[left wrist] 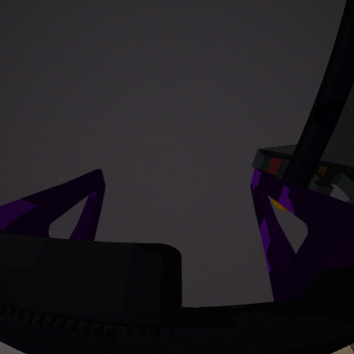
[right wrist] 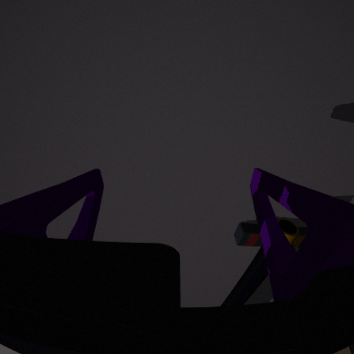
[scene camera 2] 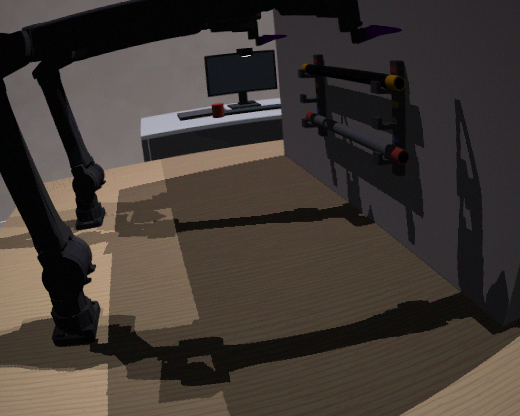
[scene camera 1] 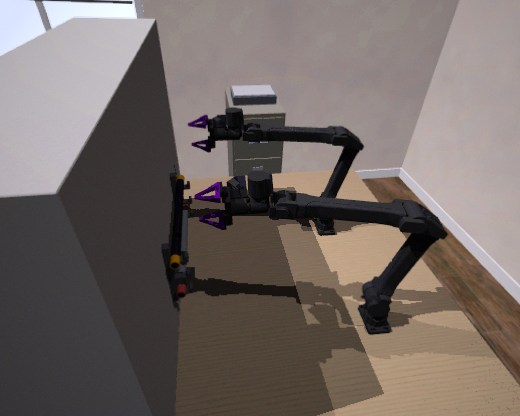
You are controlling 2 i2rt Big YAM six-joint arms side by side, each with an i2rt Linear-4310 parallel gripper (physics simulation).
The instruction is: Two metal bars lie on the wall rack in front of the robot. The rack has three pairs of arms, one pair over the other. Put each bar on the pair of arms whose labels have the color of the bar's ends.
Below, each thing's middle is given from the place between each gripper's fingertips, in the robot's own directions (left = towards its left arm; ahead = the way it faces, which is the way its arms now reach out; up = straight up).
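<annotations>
My left gripper is 15 cm above the black bar (scene camera 2: 393, 82), 18 cm to the left of it and 7 cm short of it. By its middle, the black bar is nearer to my left gripper than to my right hand.
As for my right hand, the bar is 6 cm ahead of it and 15 cm below it, and lies 33 cm to the left of that hand.
</annotations>
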